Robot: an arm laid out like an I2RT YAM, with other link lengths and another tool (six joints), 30 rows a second.
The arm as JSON. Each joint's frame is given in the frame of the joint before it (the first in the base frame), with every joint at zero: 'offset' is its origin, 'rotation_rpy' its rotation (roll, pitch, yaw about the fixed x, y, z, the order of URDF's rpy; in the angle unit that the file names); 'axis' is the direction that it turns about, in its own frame. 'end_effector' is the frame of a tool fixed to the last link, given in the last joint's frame.
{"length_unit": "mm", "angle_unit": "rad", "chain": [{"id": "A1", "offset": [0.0, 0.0, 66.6], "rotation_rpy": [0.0, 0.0, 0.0], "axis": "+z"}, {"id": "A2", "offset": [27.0, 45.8, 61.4], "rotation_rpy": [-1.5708, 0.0, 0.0], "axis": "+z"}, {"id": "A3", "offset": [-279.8, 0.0, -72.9], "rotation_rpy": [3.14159, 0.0, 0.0], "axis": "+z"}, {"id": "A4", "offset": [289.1, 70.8, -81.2], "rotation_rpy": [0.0, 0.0, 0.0], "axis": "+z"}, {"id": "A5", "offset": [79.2, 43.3, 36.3], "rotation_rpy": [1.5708, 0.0, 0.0], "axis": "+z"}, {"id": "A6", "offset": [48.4, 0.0, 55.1], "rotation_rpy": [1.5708, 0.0, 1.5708], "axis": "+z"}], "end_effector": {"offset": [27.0, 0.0, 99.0], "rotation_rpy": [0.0, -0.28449, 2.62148]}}
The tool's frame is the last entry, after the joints.
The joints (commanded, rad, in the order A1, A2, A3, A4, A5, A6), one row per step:
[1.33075 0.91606 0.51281 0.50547 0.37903 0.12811]
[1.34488 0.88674 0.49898 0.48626 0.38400 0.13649]
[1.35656 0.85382 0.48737 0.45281 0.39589 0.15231]
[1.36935 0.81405 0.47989 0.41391 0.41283 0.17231]
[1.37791 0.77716 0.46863 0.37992 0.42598 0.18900]
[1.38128 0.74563 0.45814 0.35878 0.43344 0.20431]
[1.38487 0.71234 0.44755 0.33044 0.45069 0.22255]
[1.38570 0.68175 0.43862 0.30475 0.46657 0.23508]
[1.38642 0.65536 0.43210 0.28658 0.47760 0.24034]
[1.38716 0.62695 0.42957 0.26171 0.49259 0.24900]
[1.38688 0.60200 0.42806 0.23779 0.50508 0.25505]
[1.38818 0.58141 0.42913 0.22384 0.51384 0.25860]
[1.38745 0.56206 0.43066 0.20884 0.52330 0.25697]
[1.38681 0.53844 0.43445 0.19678 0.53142 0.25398]
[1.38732 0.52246 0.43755 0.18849 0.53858 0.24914]
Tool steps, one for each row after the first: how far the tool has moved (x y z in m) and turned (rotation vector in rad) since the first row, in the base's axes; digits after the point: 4 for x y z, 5 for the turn. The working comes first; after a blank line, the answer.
Tool pose at each row, in the base's axes (x y z in m, rotation vector in rad; the steps are taken from these numbers as rounded here):
[0.1447 0.3321 0.3075 0.45067 1.51902 1.57741]
[0.1393 0.3281 0.3059 0.45143 1.52864 1.58613]
[0.1353 0.3225 0.3033 0.46342 1.54353 1.58480]
[0.1315 0.3155 0.3033 0.48453 1.55277 1.58708]
[0.1288 0.3087 0.3015 0.50181 1.56207 1.58558]
[0.1274 0.3028 0.3009 0.52008 1.56382 1.59052]
[0.1269 0.2956 0.2990 0.54655 1.56632 1.58516]
[0.1273 0.2887 0.2976 0.56885 1.56513 1.57711]
[0.1273 0.2830 0.2979 0.58251 1.55982 1.57370]
[0.1276 0.2766 0.2991 0.60219 1.55368 1.56856]
[0.1281 0.2709 0.3001 0.61749 1.54883 1.56187]
[0.1279 0.2664 0.3031 0.62964 1.53948 1.56488]
[0.1284 0.2618 0.3058 0.63790 1.52941 1.56153]
[0.1285 0.2564 0.3113 0.64755 1.51216 1.56658]
[0.1285 0.2526 0.3152 0.65219 1.49951 1.56821]

[-0.0054 -0.0040 -0.0016 0.00132 0.00816 0.00997]
[-0.0094 -0.0096 -0.0042 -0.00116 0.02479 0.01113]
[-0.0132 -0.0166 -0.0042 0.00428 0.04381 0.00864]
[-0.0159 -0.0234 -0.0060 0.00607 0.05998 0.00525]
[-0.0173 -0.0293 -0.0066 0.01510 0.07291 0.00240]
[-0.0178 -0.0365 -0.0085 0.02098 0.08972 -0.01002]
[-0.0174 -0.0434 -0.0099 0.02531 0.10132 -0.02427]
[-0.0174 -0.0491 -0.0096 0.03077 0.10577 -0.03406]
[-0.0171 -0.0555 -0.0084 0.03790 0.11321 -0.04756]
[-0.0166 -0.0612 -0.0074 0.04196 0.11862 -0.05985]
[-0.0168 -0.0657 -0.0044 0.05228 0.12068 -0.06653]
[-0.0163 -0.0703 -0.0017 0.05780 0.11896 -0.07645]
[-0.0162 -0.0757 0.0038 0.07175 0.11484 -0.08447]
[-0.0162 -0.0795 0.0077 0.07990 0.11002 -0.09087]

